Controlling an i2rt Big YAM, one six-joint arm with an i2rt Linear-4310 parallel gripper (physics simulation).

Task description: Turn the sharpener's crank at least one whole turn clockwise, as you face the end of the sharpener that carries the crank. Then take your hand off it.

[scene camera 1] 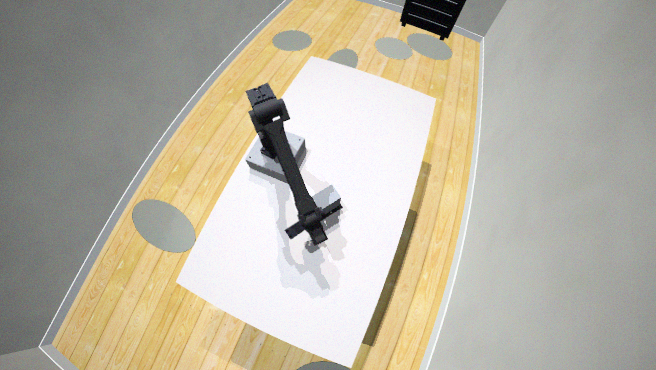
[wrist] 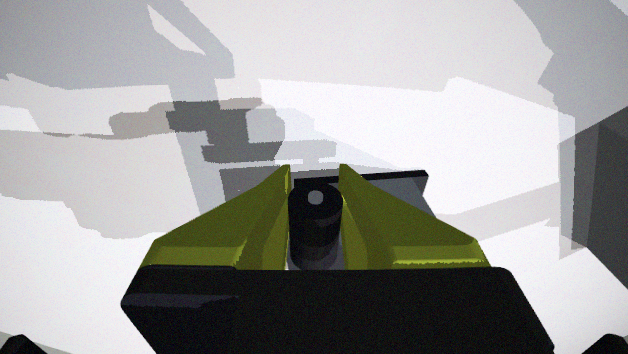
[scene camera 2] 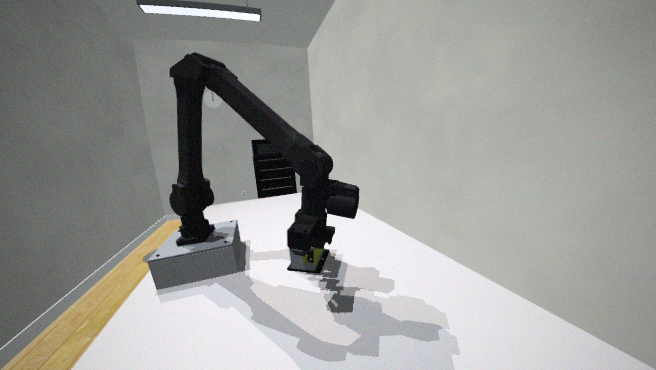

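Seen in the pictures: gripper, fingertip midpoint: (wrist: 314,176) (scene camera 2: 310,264); arm's base at its link origin: (scene camera 2: 197,236).
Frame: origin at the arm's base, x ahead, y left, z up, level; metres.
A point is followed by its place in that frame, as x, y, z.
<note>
The sharpener (scene camera 1: 328,194) @(0.363, -0.094, 0.033) (scene camera 2: 298,259) @(0.323, -0.157, -0.054) (wrist: 404,192) @(0.310, -0.151, -0.071) is a grey block on a thin black base, standing on the white table top. The arm's wrist hides part of it in both scene views. Its crank's black round knob (wrist: 315,222) @(0.352, -0.236, 0.001), with a light grey dot on its end, sits between the two yellow-green fingers in the wrist view. My gripper (scene camera 2: 311,257) @(0.349, -0.234, -0.026) (wrist: 314,176) @(0.349, -0.234, -0.026) is shut on this knob, with a finger against each side, close beside the sharpener's body. The crank's arm is mostly hidden by the knob and fingers.
The arm's grey base block (scene camera 1: 276,155) @(0.045, -0.038, 0.011) (scene camera 2: 200,267) @(0.038, -0.115, -0.053) stands on the white table (scene camera 1: 380,115) @(0.372, 0.539, -0.095) (scene camera 2: 165,330) @(0.011, -0.287, -0.095), behind the sharpener. The arm's shadows fall across the table. A black shelf unit stands at the far wall. Grey walls rise on both sides of the room.
</note>
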